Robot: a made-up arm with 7 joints. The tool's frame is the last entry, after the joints.
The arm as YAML. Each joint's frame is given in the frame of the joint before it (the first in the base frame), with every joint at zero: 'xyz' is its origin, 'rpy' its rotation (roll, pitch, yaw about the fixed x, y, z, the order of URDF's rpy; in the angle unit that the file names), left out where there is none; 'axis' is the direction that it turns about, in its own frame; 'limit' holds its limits. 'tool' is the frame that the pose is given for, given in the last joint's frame.
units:
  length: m
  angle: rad
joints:
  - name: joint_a
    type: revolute
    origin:
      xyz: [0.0, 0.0, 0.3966]
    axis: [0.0, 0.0, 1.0]
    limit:
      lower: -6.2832
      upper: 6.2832
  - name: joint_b
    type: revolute
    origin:
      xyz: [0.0, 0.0, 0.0]
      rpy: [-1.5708, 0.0, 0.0]
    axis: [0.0, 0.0, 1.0]
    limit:
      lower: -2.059
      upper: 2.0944
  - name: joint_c
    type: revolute
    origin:
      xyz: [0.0, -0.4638, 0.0]
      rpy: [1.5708, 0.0, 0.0]
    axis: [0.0, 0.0, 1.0]
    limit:
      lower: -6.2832
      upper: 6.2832
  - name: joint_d
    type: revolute
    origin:
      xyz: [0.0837, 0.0, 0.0]
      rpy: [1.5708, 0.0, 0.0]
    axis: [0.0, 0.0, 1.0]
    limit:
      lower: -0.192
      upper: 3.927
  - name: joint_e
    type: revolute
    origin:
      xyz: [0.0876, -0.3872, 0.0]
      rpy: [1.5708, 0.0, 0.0]
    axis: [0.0, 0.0, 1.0]
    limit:
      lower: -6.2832
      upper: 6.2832
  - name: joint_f
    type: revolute
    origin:
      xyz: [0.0, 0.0, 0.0]
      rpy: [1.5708, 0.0, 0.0]
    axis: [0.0, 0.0, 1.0]
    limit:
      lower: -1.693
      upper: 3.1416
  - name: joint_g
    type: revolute
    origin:
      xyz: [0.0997, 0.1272, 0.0]
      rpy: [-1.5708, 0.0, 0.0]
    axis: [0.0, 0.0, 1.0]
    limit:
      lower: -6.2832
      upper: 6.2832
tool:
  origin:
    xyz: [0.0, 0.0, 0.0]
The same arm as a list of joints. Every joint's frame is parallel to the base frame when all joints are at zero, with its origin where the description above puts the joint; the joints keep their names.
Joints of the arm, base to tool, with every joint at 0 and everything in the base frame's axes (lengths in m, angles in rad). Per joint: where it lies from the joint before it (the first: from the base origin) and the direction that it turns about. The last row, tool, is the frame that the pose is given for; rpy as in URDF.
joint_a: axis 0 0 1 offset 0 0 0.3966
joint_b: axis 0 1 0 offset 0 0 0
joint_c: axis 0 0 1 offset 0 0 0.4638
joint_d: axis 0 -1 0 offset 0.0837 0 0
joint_e: axis 0 0 -1 offset 0.0876 0 -0.3872
joint_f: axis 0 1 0 offset 0 0 0
joint_g: axis 0 0 -1 offset 0.0997 0 -0.1272
tool: offset 0 0 0 rpy -3.1416 0 0
Joint limits (rad, base to tool): -6.2832..6.2832 -2.059..2.0944 -6.2832..6.2832 -0.192..3.927 -6.2832..6.2832 -1.693..3.1416 -6.2832..6.2832

